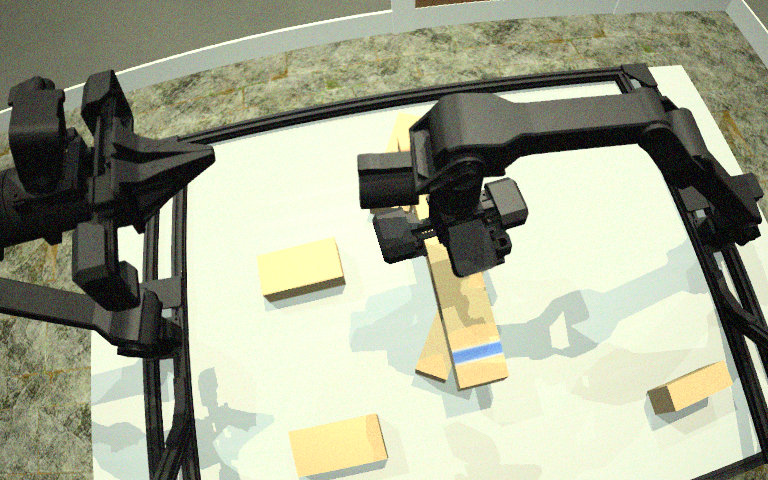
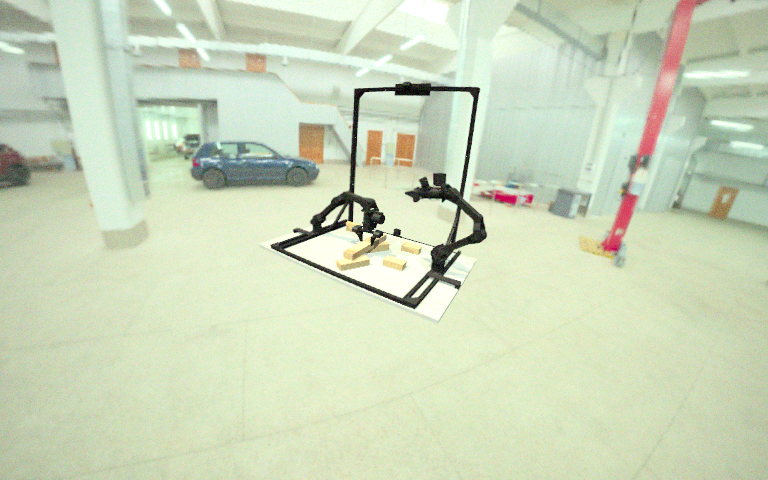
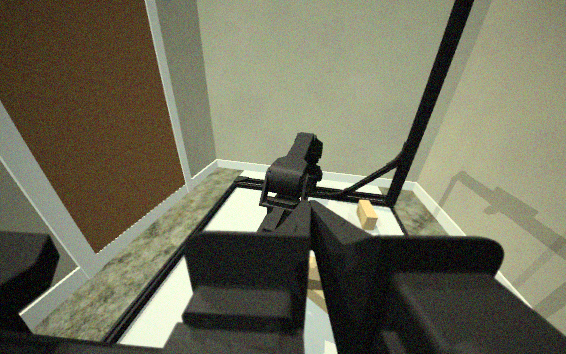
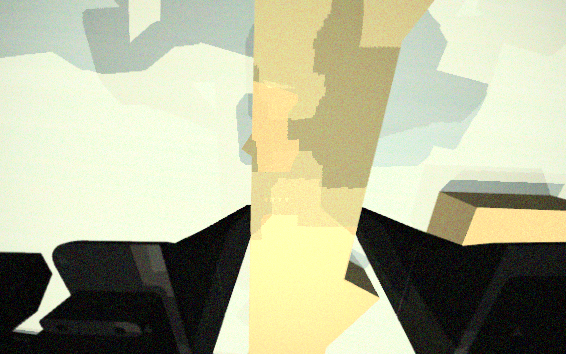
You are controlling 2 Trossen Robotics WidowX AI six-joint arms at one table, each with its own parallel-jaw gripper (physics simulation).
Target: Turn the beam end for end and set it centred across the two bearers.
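Frame: origin at the left arm's base, x back, y down, z right, level; centimetres.
Seen in the pictures: left gripper, fingertip midpoint: (image 1: 214, 153) (image 2: 404, 193) (image 3: 308, 206); right gripper, fingertip midpoint: (image 2: 366, 244) (image 4: 301, 211); left arm's base, origin of the base link: (image 1: 162, 339) (image 2: 437, 270); right arm's base, origin of the base link: (image 1: 713, 234) (image 2: 317, 231).
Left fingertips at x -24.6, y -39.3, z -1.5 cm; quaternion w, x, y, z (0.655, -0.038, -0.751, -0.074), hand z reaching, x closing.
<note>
Pixels of each thing's top centre, then the offset from my left fingertips to it. "spot": a spot on its surface instead.
- beam, middle of its top: (image 4: 305, 222) (image 1: 449, 242) (image 2: 367, 241) dx -20.1, dy +32.7, dz -3.3 cm
- long wooden plank with a blue stripe, surface spot: (image 1: 477, 352) spot: dx -20.4, dy +32.8, dz +11.9 cm
- plank, surface spot: (image 1: 403, 130) spot: dx -18.1, dy +37.4, dz -26.2 cm
The beam (image 1: 464, 318) (image 2: 364, 248) (image 4: 317, 116) is a long wooden plank with a blue stripe (image 1: 477, 352) near its front end. My right gripper (image 1: 434, 244) (image 2: 372, 233) (image 4: 301, 211) is shut on its far part and holds it tilted over the table. The two bearers are flat wooden blocks: one (image 1: 301, 269) (image 2: 411, 248) at the middle left, the other (image 1: 339, 445) (image 2: 394, 263) at the front. My left gripper (image 2: 411, 192) (image 3: 308, 206) is shut and empty, raised high and well away from the beam.
A second plank (image 1: 434, 354) (image 2: 353, 263) lies on the table under the beam's striped end. Another plank (image 1: 403, 130) lies at the back, partly hidden by the right arm.
</note>
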